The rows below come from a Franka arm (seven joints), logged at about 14 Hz.
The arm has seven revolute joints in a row. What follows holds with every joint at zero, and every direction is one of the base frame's.
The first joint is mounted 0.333 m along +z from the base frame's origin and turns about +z.
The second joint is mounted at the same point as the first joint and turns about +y.
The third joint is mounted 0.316 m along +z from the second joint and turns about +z.
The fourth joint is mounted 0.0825 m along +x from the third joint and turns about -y.
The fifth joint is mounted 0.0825 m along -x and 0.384 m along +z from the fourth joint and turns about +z.
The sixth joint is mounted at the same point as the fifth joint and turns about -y.
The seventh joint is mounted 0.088 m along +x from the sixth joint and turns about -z.
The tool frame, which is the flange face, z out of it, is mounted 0.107 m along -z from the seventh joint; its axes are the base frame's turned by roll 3.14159, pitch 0 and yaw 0 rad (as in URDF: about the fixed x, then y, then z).
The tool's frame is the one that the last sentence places.
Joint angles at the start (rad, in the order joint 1, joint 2, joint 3, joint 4, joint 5, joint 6, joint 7):
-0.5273, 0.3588, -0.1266, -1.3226, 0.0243, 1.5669, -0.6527
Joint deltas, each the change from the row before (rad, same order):
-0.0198, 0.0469, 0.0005, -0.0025, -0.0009, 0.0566, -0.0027
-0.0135, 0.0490, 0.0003, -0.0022, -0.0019, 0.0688, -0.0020
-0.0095, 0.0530, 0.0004, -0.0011, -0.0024, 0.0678, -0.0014
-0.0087, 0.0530, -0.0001, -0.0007, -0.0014, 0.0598, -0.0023
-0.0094, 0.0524, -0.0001, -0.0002, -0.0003, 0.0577, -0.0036
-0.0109, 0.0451, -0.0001, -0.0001, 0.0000, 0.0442, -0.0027
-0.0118, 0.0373, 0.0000, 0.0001, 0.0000, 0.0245, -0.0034
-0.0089, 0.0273, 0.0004, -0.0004, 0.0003, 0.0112, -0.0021
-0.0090, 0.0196, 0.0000, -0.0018, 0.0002, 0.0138, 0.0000
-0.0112, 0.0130, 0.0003, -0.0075, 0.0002, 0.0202, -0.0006
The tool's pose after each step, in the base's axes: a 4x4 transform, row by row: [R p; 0 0 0 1], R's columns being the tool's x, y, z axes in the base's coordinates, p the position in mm. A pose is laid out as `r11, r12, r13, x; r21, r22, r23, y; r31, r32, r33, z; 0, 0, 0, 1`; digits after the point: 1 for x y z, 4 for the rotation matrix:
0.9951, -0.0148, -0.0981, 533.2; -0.0105, -0.9990, 0.0436, -403.1; -0.0987, -0.0424, -0.9942, 496.9; 0, 0, 0, 1
0.9958, -0.0234, -0.0885, 539.9; -0.0210, -0.9994, 0.0277, -418.9; -0.0891, -0.0257, -0.9957, 468.2; 0, 0, 0, 1
0.9962, -0.0279, -0.0828, 547.2; -0.0270, -0.9996, 0.0130, -432.1; -0.0831, -0.0107, -0.9965, 436.6; 0, 0, 0, 1
0.9961, -0.0313, -0.0825, 552.5; -0.0311, -0.9995, 0.0038, -443.6; -0.0826, -0.0012, -0.9966, 404.0; 0, 0, 0, 1
0.9960, -0.0341, -0.0823, 555.7; -0.0345, -0.9994, -0.0038, -454.4; -0.0821, 0.0066, -0.9966, 371.4; 0, 0, 0, 1
0.9955, -0.0398, -0.0861, 555.5; -0.0405, -0.9992, -0.0063, -464.1; -0.0858, 0.0098, -0.9963, 342.6; 0, 0, 0, 1
0.9941, -0.0465, -0.0982, 552.0; -0.0468, -0.9989, -0.0002, -472.3; -0.0981, 0.0048, -0.9952, 317.7; 0, 0, 0, 1
0.9923, -0.0525, -0.1119, 548.4; -0.0517, -0.9986, 0.0097, -477.4; -0.1123, -0.0038, -0.9937, 298.6; 0, 0, 0, 1
0.9911, -0.0608, -0.1186, 544.3; -0.0595, -0.9981, 0.0142, -482.6; -0.1192, -0.0070, -0.9928, 284.7; 0, 0, 0, 1
0.9904, -0.0705, -0.1193, 538.7; -0.0692, -0.9975, 0.0149, -488.6; -0.1201, -0.0065, -0.9927, 273.4; 0, 0, 0, 1

